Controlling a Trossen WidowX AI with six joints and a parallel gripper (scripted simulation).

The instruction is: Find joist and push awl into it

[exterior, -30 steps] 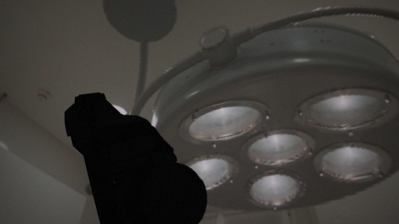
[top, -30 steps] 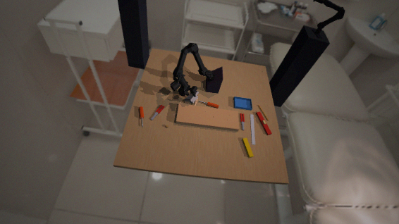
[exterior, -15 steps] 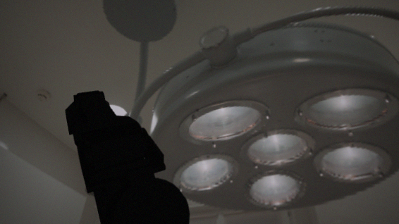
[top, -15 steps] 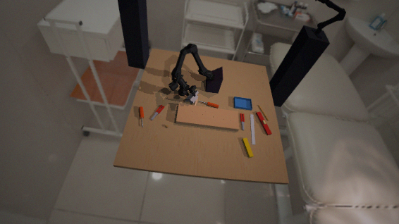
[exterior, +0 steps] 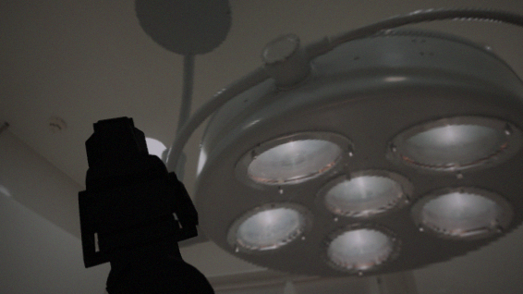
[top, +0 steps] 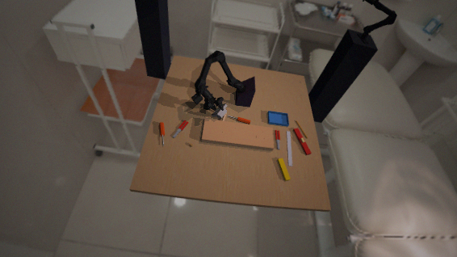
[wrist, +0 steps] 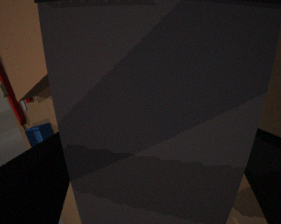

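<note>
Now: gripper tip 3 cm past the brown-handled awl, 4 cm to the right of it and 6 cm above it. Also, from my gripper tip: green light (2 cm behind, 4 cm to the left, 3 cm below); blue tray (10 cm behind, 47 cm to the left, 6 cm below); stud finder (1 cm behind, 2 cm to the left, 2 cm below).
</note>
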